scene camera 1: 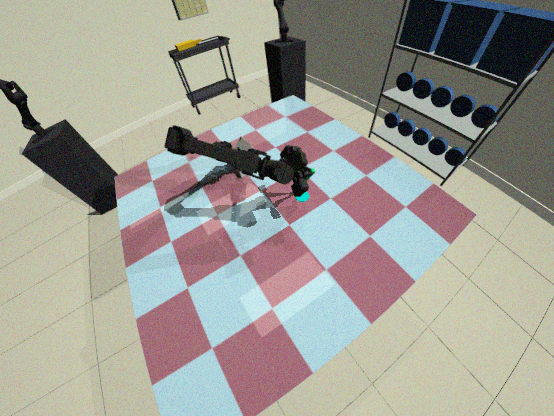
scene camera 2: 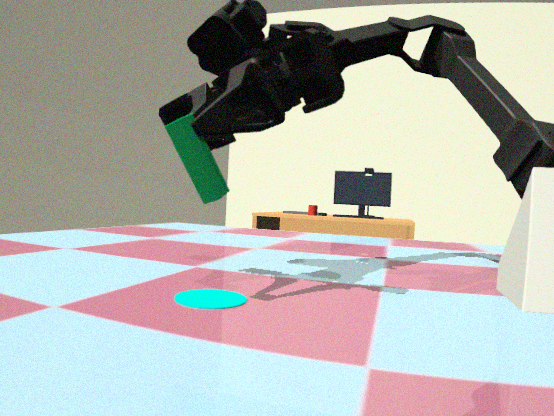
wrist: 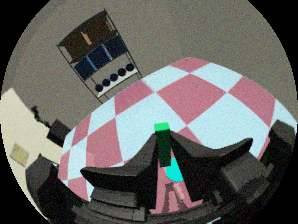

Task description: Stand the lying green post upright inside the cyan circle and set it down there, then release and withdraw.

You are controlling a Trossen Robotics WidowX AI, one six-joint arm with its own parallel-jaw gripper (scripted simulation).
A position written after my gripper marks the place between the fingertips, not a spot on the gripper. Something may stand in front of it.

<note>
My gripper (scene camera 2: 186, 133) carries a green post (scene camera 2: 197, 159). Further things: a cyan circle (scene camera 2: 201, 299).
My gripper also shows in scene camera 1 (scene camera 1: 311, 171) and in the wrist view (wrist: 162, 135).
</note>
